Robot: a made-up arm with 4 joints.
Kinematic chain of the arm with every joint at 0, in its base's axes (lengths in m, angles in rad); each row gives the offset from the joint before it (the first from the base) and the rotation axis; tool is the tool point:
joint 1: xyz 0 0 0.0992 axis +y
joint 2: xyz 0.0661 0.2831 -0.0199 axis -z
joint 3: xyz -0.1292 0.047 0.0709 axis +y
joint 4: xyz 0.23 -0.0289 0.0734 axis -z
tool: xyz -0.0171 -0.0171 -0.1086
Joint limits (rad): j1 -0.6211..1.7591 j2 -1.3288..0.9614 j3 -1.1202..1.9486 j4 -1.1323..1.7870
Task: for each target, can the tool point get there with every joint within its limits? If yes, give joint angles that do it. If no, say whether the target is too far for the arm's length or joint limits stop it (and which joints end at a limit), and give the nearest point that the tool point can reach.
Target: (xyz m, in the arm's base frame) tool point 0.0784 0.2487 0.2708
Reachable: yes | joints -0.2382 0.6523 -0.6378 0.1298
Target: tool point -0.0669 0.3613 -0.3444
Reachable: no: joint limits stop it (at a limit: joint 1, joint 3, joint 4) | nearest point -0.0536 0.3336 -0.1328 | short by 0.214 m
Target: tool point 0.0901 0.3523 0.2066
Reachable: yes | joints -0.3674 -0.9062 -0.2383 -0.1845
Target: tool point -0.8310 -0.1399 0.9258
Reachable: no: too far | nearest point -0.1592 0.1770 0.2575 | short by 0.999 m
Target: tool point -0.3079 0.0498 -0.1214
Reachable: no: joint limits stop it (at a limit: joint 3, joint 4) | nearest point -0.1680 0.1333 -0.0212 | short by 0.191 m
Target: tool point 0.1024 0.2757 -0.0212
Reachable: yes | joints 1.2304 0.3298 -0.1951 0.8416
